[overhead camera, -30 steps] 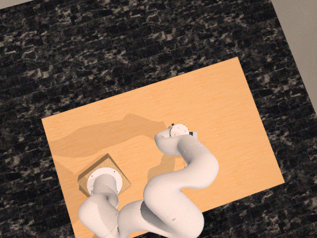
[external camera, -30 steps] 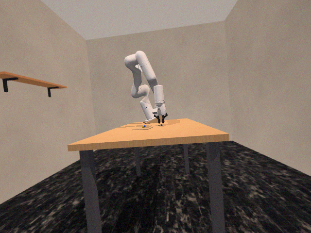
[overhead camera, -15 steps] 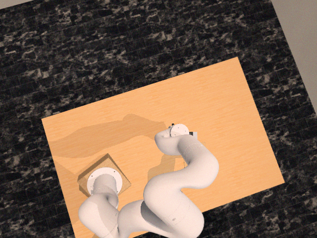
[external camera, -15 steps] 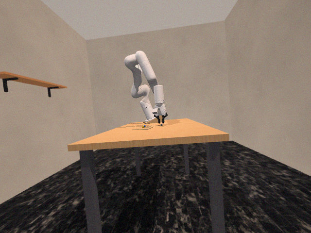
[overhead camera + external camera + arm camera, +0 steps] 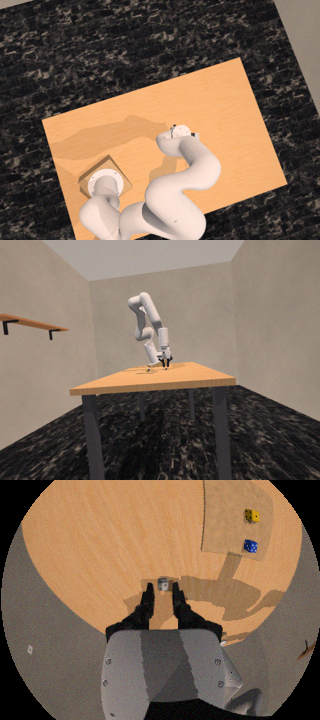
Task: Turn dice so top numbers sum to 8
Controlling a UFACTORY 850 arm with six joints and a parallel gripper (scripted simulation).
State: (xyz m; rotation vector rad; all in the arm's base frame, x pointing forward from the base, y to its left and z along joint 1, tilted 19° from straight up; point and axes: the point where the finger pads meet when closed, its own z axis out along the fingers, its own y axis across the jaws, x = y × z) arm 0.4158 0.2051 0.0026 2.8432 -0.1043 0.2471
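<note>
Now: the white die 3 cm below my hand. From my hand the other things lie so: tan mat (14 cm to the right, 11 cm ahead, 4 cm below); blue die (14 cm to the right, 7 cm ahead, 3 cm below); yellow die (14 cm to the right, 11 cm ahead, 3 cm below).
</note>
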